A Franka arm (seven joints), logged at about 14 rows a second.
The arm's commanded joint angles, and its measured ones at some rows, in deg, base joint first. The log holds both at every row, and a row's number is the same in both.
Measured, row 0:
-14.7 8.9 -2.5 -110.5 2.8 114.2 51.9
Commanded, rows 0 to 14:
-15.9 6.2 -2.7 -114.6 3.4 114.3 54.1
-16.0 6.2 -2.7 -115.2 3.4 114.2 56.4
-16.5 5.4 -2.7 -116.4 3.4 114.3 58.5
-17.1 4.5 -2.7 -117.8 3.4 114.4 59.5
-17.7 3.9 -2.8 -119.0 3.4 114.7 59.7
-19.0 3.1 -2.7 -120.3 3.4 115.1 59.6
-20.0 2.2 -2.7 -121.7 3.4 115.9 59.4
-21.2 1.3 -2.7 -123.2 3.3 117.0 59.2
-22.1 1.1 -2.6 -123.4 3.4 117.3 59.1
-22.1 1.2 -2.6 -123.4 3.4 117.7 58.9
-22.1 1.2 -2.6 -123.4 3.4 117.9 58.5
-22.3 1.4 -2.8 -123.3 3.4 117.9 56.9
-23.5 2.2 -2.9 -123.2 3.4 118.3 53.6
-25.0 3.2 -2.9 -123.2 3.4 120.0 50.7
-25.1 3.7 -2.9 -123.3 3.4 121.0 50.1
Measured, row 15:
-22.9 3.2 -3.5 -121.7 2.8 117.7 53.8
